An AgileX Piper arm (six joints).
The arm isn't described. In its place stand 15 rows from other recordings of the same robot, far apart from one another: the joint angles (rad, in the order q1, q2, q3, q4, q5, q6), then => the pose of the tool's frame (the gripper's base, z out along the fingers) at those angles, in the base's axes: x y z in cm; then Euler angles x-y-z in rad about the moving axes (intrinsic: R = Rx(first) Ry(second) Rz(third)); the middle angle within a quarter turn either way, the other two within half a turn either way.
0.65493 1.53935 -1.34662 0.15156 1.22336 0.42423 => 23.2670, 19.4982, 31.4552, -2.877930, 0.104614, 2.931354
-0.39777 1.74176 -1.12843 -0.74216 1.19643 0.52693 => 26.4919, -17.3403, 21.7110, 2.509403, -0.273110, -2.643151
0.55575 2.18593 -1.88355 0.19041 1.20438 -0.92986 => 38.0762, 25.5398, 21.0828, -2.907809, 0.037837, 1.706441
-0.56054 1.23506 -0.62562 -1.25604 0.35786 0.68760 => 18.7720, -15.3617, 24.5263, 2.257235, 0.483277, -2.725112
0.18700 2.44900 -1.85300 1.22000 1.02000 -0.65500 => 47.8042, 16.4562, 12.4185, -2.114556, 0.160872, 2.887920
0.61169 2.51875 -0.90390 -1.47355 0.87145 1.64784 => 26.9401, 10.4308, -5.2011, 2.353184, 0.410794, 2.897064
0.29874 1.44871 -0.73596 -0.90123 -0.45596 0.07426 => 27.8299, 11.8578, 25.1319, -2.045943, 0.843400, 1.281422
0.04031 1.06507 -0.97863 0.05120 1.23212 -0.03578 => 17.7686, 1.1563, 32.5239, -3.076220, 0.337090, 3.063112
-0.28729 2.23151 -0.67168 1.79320 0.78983 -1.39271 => 27.7483, -1.6253, 1.2530, -2.421893, 0.424622, -2.655777
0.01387 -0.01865 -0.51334 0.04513 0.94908 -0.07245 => -0.5631, 0.3259, 29.0359, -2.988787, 1.237592, 2.946426
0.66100 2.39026 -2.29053 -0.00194 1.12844 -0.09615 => 41.1886, 32.0125, 22.3670, -2.868675, 0.336328, 2.337381
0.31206 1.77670 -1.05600 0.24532 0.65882 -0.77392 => 31.6237, 11.6235, 17.4674, -2.904032, 0.228274, 2.201621
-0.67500 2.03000 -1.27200 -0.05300 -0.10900 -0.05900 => 34.9207, -27.8842, 17.1895, 2.364268, 0.726475, -2.272639
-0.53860 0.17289 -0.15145 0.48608 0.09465 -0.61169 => 6.0529, -3.1488, 24.6403, 1.608631, 1.076070, -1.730765
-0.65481 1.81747 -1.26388 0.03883 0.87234 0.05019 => 28.8148, -21.7836, 20.5794, 3.022241, 0.202106, -2.402972
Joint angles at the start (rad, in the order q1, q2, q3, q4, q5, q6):
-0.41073, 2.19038, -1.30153, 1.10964, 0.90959, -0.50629
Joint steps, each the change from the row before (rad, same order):
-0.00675, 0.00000, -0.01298, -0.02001, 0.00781, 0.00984
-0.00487, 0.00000, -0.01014, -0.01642, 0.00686, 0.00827
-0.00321, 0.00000, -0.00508, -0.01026, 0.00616, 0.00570
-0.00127, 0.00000, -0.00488, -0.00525, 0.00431, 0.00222
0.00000, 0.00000, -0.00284, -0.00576, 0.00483, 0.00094
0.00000, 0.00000, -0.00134, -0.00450, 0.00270, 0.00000
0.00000, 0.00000, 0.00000, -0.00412, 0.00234, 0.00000
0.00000, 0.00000, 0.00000, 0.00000, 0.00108, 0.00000
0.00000, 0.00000, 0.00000, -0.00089, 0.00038, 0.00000
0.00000, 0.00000, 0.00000, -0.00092, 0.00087, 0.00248
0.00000, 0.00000, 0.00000, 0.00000, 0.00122, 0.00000
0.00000, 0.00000, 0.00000, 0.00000, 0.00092, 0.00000
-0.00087, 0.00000, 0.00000, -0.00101, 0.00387, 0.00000
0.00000, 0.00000, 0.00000, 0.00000, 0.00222, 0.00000
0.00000, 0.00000, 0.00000, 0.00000, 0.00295, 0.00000
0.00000, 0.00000, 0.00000, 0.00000, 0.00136, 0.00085
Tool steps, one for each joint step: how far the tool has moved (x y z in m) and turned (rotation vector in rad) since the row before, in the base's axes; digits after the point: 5 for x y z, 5 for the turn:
0.00056, -0.00350, 0.00205, -0.00774, 0.00068, 0.00564
0.00036, -0.00256, 0.00159, -0.00593, 0.00144, 0.00528
-0.00015, -0.00143, 0.00079, -0.00163, 0.00280, 0.00387
0.00037, -0.00071, 0.00092, -0.00124, -0.00078, 0.00354
0.00004, 0.00000, 0.00048, -0.00091, 0.00063, 0.00637
-0.00010, 0.00000, 0.00016, -0.00148, 0.00068, 0.00481
-0.00034, 0.00010, -0.00012, -0.00095, 0.00172, 0.00431
-0.00005, 0.00008, 0.00003, 0.00081, 0.00023, 0.00067
-0.00007, 0.00001, -0.00003, -0.00030, 0.00035, 0.00085
-0.00009, 0.00005, -0.00001, 0.00108, 0.00190, -0.00056
-0.00006, 0.00009, 0.00004, 0.00092, 0.00026, 0.00076
-0.00004, 0.00007, 0.00003, 0.00069, 0.00020, 0.00057
-0.00033, -0.00008, 0.00008, 0.00225, 0.00112, 0.00224
-0.00010, 0.00016, 0.00007, 0.00167, 0.00047, 0.00138
-0.00014, 0.00021, 0.00010, 0.00222, 0.00063, 0.00184
-0.00006, 0.00010, 0.00004, 0.00137, 0.00079, 0.00025

